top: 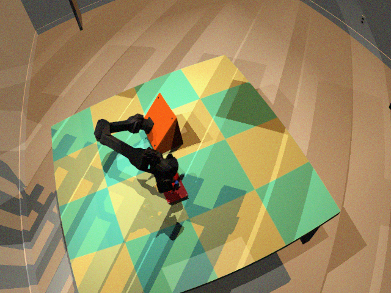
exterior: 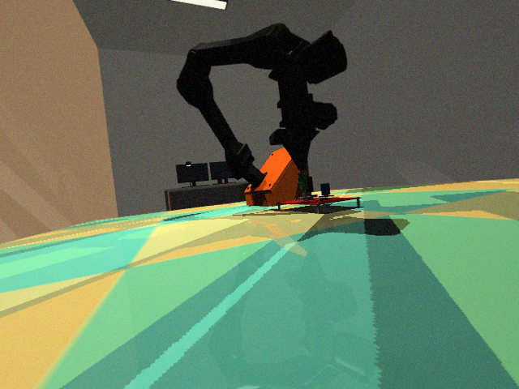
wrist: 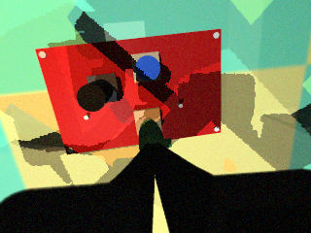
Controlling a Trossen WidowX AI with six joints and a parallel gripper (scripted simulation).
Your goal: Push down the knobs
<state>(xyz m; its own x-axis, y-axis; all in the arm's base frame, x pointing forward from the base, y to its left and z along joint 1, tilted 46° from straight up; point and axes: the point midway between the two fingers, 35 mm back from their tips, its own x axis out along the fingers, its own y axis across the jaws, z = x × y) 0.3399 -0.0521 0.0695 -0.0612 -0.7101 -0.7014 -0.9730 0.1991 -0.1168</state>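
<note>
The green knob is 2 cm below my gripper tip. Also, from my gripper tip: black knob 4 cm to the left, 4 cm below, 3 cm behind.
</note>
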